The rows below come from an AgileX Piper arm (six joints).
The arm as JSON. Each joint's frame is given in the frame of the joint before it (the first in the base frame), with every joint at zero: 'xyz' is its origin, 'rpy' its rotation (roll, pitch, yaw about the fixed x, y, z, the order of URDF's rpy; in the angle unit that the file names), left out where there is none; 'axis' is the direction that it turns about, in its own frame. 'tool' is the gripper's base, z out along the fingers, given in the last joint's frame.
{
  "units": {
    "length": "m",
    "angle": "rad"
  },
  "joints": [
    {
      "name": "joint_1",
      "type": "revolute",
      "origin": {
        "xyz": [
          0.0,
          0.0,
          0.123
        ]
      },
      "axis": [
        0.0,
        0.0,
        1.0
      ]
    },
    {
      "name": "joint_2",
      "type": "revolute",
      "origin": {
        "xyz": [
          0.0,
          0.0,
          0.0
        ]
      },
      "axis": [
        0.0,
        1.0,
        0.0
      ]
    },
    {
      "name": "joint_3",
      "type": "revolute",
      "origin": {
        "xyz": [
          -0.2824,
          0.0,
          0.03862
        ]
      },
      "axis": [
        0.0,
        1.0,
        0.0
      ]
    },
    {
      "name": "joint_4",
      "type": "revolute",
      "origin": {
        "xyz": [
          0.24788,
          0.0,
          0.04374
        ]
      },
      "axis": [
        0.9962,
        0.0,
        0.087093
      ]
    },
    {
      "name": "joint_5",
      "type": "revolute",
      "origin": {
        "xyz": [
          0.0,
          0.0,
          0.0
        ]
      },
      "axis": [
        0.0,
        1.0,
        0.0
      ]
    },
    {
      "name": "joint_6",
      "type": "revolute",
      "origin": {
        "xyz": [
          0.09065,
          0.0,
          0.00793
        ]
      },
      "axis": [
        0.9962,
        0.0,
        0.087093
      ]
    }
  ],
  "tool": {
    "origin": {
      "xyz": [
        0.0,
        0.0,
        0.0
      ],
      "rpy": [
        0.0,
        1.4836,
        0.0
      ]
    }
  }
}
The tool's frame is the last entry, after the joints.
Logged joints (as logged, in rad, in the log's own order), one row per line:
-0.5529 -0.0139 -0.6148 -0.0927 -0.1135 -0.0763
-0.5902 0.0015 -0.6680 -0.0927 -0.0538 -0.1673
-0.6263 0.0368 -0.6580 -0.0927 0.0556 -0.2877
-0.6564 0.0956 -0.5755 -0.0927 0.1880 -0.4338
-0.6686 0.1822 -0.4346 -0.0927 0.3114 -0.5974
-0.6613 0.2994 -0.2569 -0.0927 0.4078 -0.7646
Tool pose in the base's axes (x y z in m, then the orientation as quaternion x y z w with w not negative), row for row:
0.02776 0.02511 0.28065 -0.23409 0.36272 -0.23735 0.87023
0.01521 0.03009 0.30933 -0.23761 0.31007 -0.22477 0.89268
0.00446 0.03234 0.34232 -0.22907 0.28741 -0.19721 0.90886
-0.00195 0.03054 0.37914 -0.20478 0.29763 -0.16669 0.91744
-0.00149 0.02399 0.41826 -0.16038 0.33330 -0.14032 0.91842
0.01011 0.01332 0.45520 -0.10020 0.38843 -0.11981 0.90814
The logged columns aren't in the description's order. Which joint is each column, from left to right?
Columns, left to right: joint_4, joint_2, joint_5, joint_1, joint_6, joint_3.
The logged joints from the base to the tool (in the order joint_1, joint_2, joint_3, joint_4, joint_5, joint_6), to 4 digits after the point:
-0.0927 -0.0139 -0.0763 -0.5529 -0.6148 -0.1135
-0.0927 0.0015 -0.1673 -0.5902 -0.6680 -0.0538
-0.0927 0.0368 -0.2877 -0.6263 -0.6580 0.0556
-0.0927 0.0956 -0.4338 -0.6564 -0.5755 0.1880
-0.0927 0.1822 -0.5974 -0.6686 -0.4346 0.3114
-0.0927 0.2994 -0.7646 -0.6613 -0.2569 0.4078

